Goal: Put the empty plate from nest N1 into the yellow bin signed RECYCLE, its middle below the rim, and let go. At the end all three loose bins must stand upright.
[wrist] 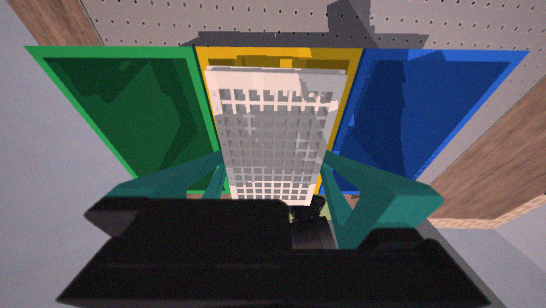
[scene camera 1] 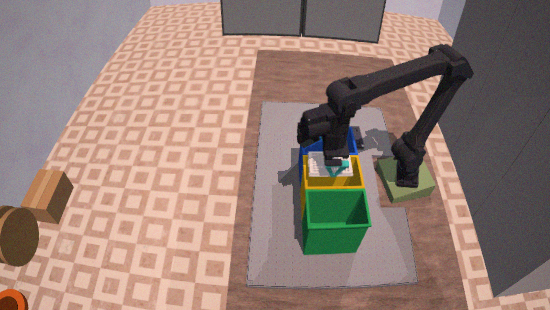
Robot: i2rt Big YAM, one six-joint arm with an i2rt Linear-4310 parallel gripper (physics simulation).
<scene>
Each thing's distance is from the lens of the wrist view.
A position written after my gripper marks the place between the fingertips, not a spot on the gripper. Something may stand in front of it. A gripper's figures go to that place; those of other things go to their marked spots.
my gripper (wrist: 273,154): 13 cm
blue bin (wrist: 405,105): 29 cm
</scene>
